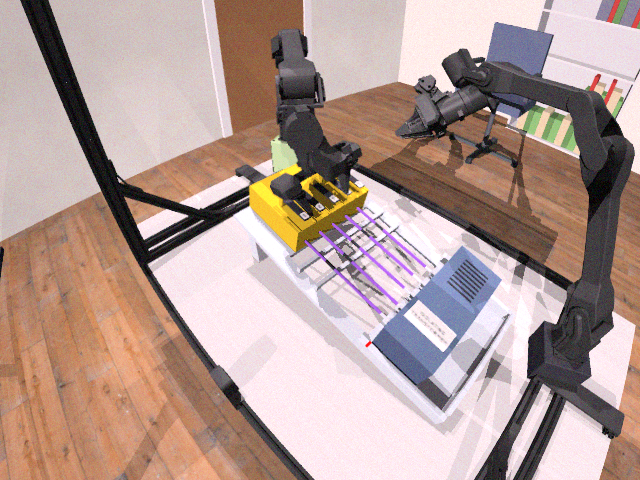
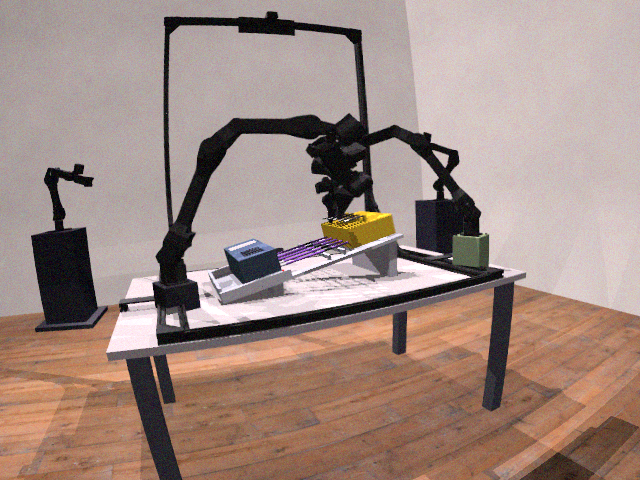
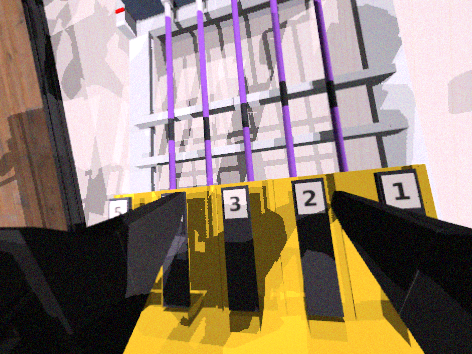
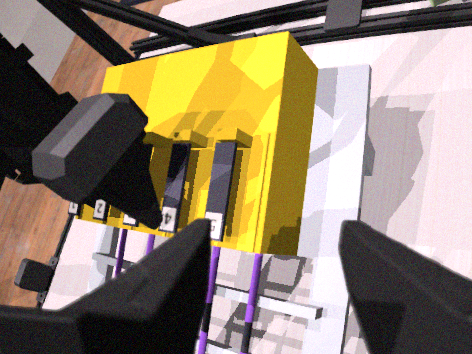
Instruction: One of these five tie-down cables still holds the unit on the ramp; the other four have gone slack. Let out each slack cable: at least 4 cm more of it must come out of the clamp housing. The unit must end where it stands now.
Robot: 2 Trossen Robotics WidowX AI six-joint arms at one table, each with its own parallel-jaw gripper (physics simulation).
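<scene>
The yellow clamp housing (image 1: 276, 219) (image 2: 374, 227) (image 3: 280, 342) (image 4: 215, 80) sits on top of the white ramp (image 1: 336, 321). Its dark levers carry number labels 1 to 5. Purple cables with black bands, one of them here (image 3: 170, 75), run down to the blue unit (image 1: 403, 351) (image 2: 253, 266) in the ramp's lower end. Which cable is taut I cannot tell. My left gripper (image 1: 320, 195) (image 3: 257, 198) is open and empty, low over the housing, its fingertips on either side of levers 2 and 3. My right gripper (image 1: 400, 135) (image 4: 275, 233) is partly open and empty, high above the table.
A red mark (image 1: 368, 344) is at the ramp's side by the unit. A green block (image 2: 470, 250) stands near the left arm's base. Black frame rails edge the table (image 2: 116, 346). White crossbars (image 3: 370, 76) lie beneath the cables.
</scene>
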